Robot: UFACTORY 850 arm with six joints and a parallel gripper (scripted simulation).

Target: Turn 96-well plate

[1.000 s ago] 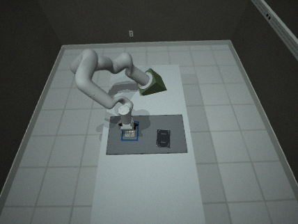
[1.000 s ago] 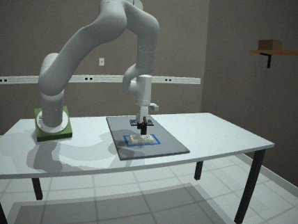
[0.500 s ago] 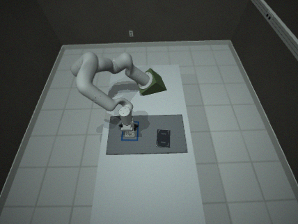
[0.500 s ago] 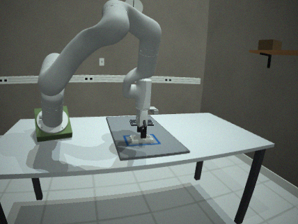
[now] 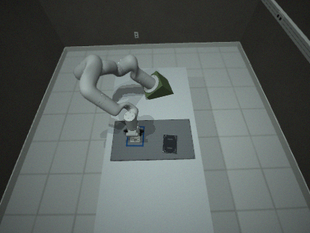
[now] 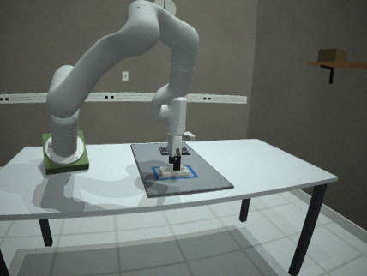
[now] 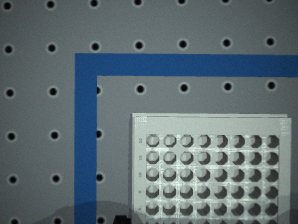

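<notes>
The white 96-well plate is 3 cm below my hand. Also, from my hand: dark plate nest N1: 12 cm ahead, 29 cm to the left, 3 cm below.
</notes>
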